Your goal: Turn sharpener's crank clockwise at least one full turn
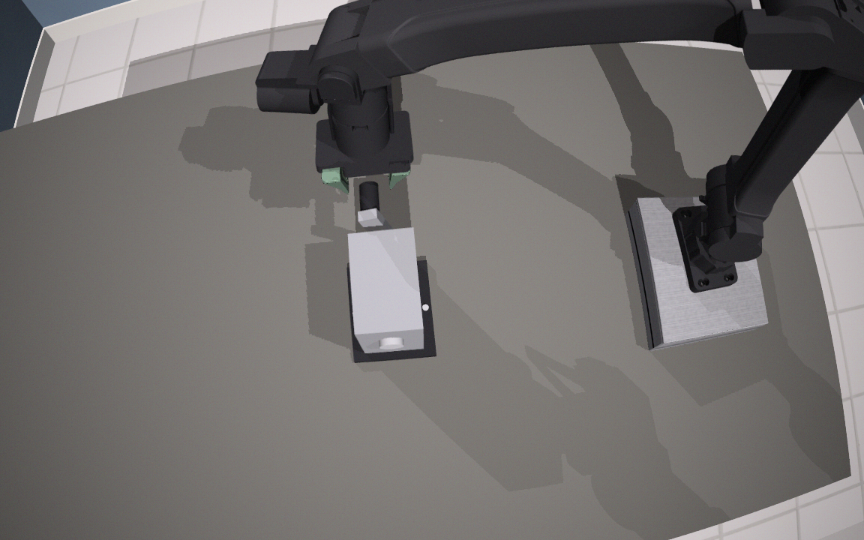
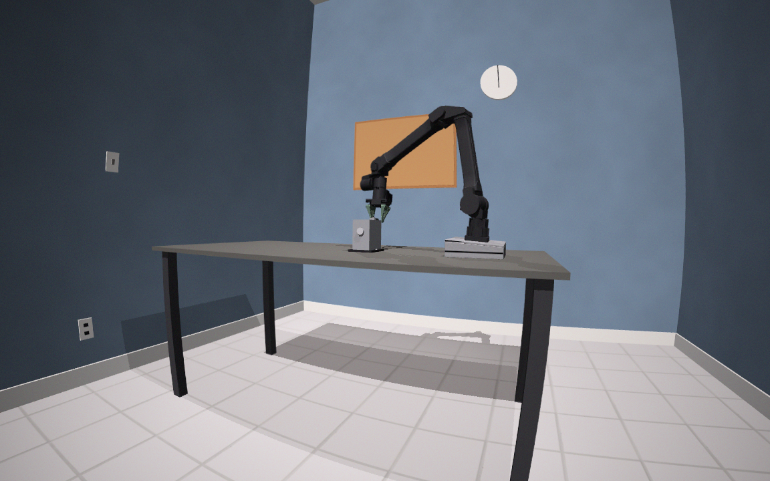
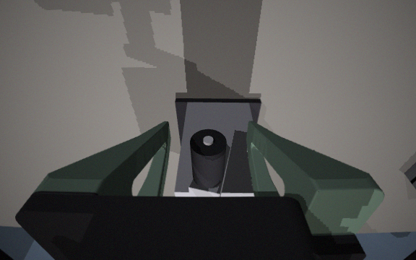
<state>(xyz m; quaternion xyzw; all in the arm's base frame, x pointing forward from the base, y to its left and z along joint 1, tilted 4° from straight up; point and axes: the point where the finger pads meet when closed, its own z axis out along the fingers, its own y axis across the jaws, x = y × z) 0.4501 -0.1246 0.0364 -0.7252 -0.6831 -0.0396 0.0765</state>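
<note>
The black crank handle lies 2 cm to the left of my hand.
</note>
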